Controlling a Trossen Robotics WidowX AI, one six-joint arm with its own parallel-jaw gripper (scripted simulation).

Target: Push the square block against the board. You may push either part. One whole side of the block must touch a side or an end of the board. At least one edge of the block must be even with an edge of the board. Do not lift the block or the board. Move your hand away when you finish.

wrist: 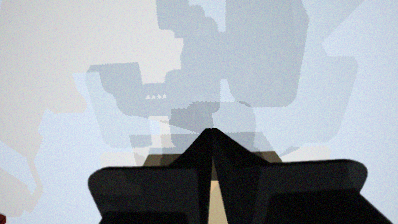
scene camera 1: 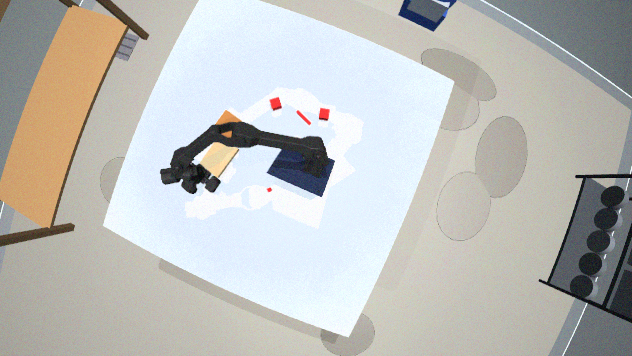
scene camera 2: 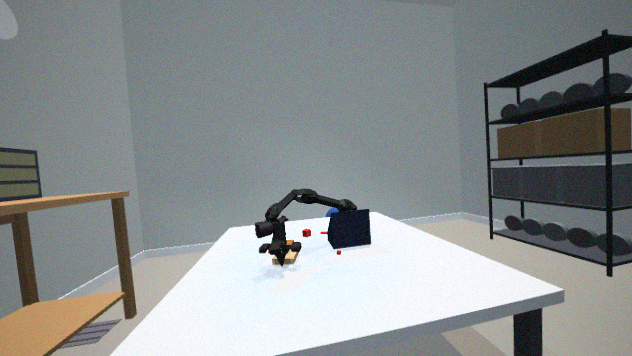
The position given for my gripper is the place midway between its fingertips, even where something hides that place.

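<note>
A board (scene camera 1: pixel 216 160) is in view. My gripper (wrist: pixel 211 133): shut, holding nothing.
</note>
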